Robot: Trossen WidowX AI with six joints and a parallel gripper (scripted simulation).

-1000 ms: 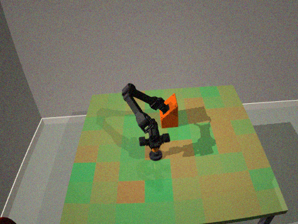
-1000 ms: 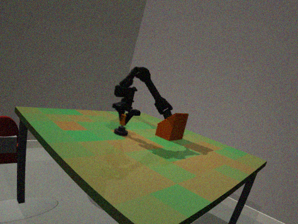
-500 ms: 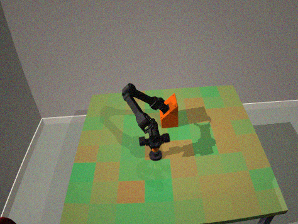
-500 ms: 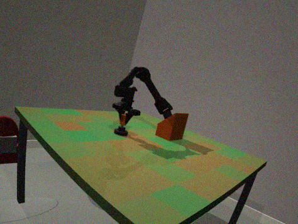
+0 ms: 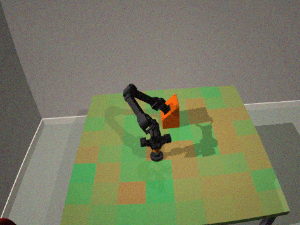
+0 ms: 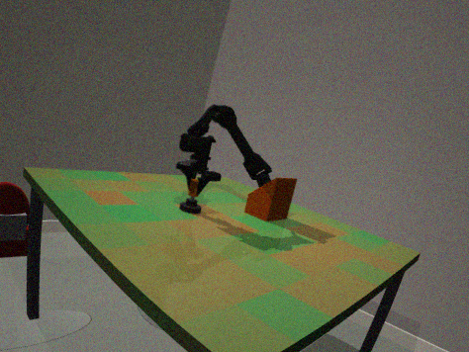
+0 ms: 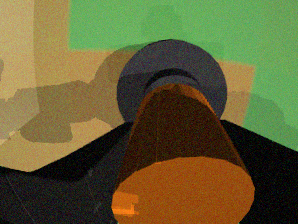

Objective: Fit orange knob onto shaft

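Right now my gripper tip is 40 mm above the round pedestal. Round my gripper tip: orange knob: 30 mm above.
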